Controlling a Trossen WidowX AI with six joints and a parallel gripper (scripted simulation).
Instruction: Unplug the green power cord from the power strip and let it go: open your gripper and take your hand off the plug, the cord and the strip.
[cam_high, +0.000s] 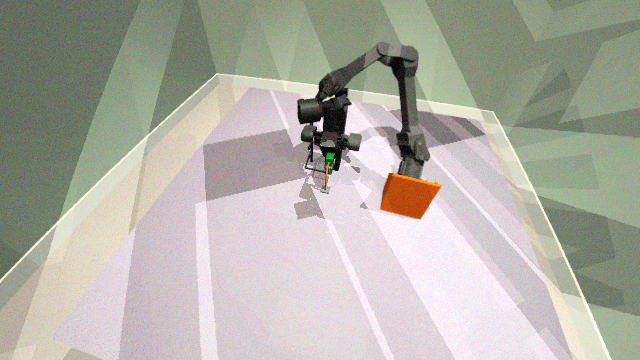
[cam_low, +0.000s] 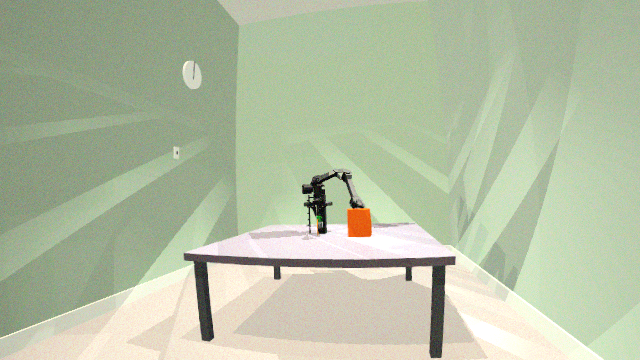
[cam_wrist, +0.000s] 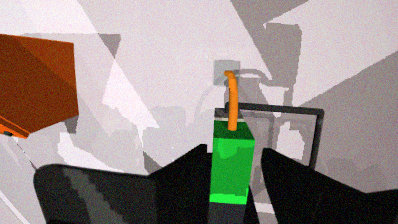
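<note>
Now: gripper tip 3 cm to the left of the green plug and 1 cm above it.
</note>
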